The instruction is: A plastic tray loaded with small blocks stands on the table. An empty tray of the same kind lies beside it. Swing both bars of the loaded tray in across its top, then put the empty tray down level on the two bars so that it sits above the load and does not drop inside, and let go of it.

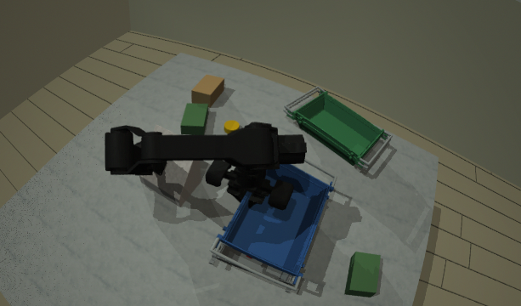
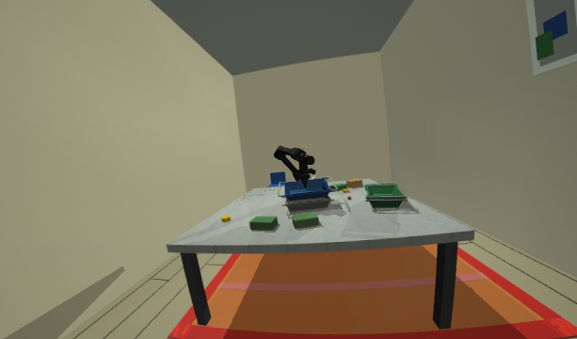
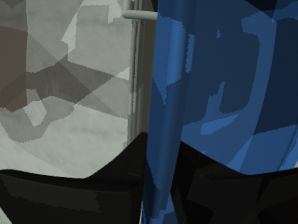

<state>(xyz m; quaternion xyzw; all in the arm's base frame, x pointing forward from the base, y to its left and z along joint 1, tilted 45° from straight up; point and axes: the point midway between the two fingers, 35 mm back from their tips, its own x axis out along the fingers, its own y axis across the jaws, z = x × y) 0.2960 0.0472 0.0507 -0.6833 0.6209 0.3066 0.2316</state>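
Now: the blue tray 8 cm ahead of my gripper tip, 1 cm to the left of it and 1 cm above it. From my gripper tip the other things lie so: tan block 42 cm to the left, 41 cm behind, 8 cm below; then red bit 10 cm below, 7 cm to the right, 5 cm ahead; then red block 30 cm to the left, 11 cm below, 2 cm behind.
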